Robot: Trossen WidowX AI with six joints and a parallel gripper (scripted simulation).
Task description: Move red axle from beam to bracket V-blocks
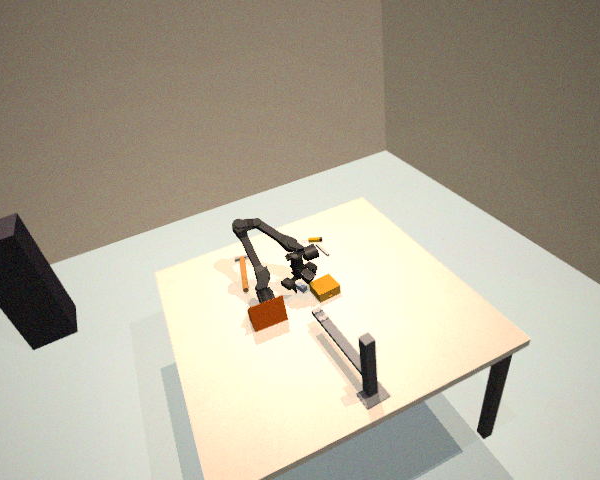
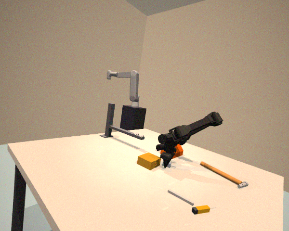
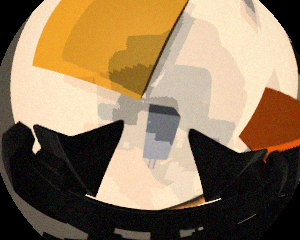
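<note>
Now: the yellow beam 80 mm to the right of my gripper tip, 80 mm ahead of it and 20 mm above it. The rest, counted from my gripper tip: small grey block: 20 mm to the left, 10 mm behind, 10 mm above; then grey rod: 220 mm ahead, 200 mm to the left; then yellow-handled tool: 310 mm to the left, 220 mm ahead.
</note>
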